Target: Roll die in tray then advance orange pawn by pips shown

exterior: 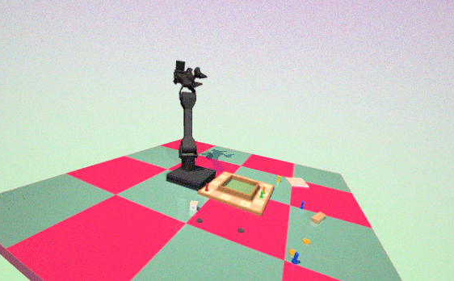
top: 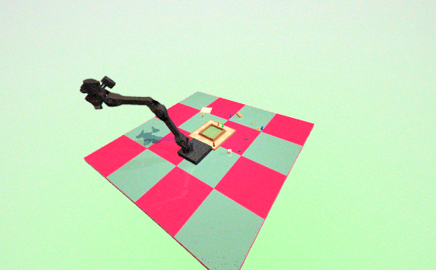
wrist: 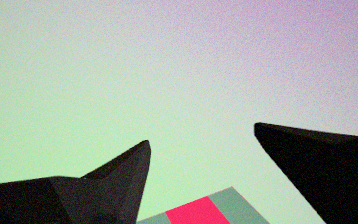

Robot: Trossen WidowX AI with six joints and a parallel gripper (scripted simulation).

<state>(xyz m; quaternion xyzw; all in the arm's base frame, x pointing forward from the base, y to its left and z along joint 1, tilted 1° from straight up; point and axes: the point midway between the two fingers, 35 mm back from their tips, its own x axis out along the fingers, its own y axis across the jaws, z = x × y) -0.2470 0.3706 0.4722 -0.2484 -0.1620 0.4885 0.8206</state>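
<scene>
Right now my gripper tip is 45 cm short of the white die, 61 cm to the left of it and 50 cm above it. The rest, counted from my gripper tip: green tray (52 cm ahead, 35 cm to the right, 51 cm below); then yellow pawn (64 cm ahead, 10 cm to the right, 50 cm below); then red pawn (42 cm ahead, 48 cm to the right, 49 cm below).
</scene>
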